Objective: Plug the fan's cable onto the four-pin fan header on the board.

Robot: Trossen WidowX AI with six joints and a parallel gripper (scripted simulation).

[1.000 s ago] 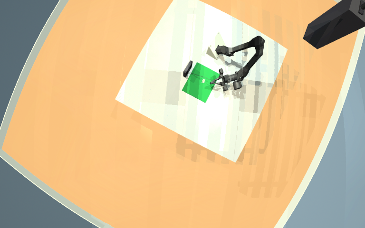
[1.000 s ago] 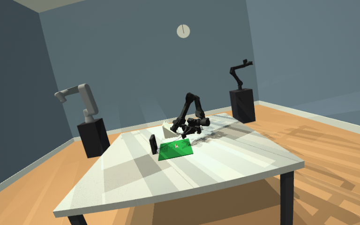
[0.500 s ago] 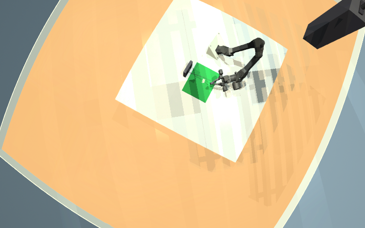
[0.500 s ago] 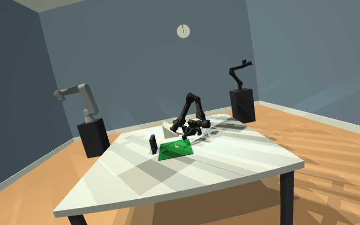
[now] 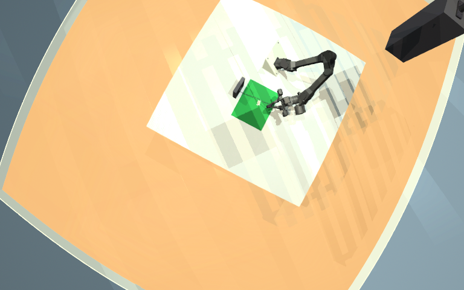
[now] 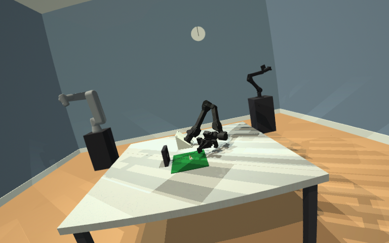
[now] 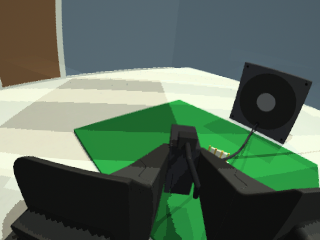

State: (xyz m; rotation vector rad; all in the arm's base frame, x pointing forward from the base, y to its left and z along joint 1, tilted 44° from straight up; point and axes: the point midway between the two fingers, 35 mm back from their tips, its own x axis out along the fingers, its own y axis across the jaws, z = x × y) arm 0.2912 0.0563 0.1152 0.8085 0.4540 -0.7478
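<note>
The white four-pin header is 8 cm to the right of my gripper tip and 6 cm below it. From my gripper tip the other things lie so: green board: 9 cm to the right, 8 cm below, 2 cm ahead; then black fan: 24 cm to the right, 1 cm below, 1 cm behind; then fan plug: 1 cm below.
</note>
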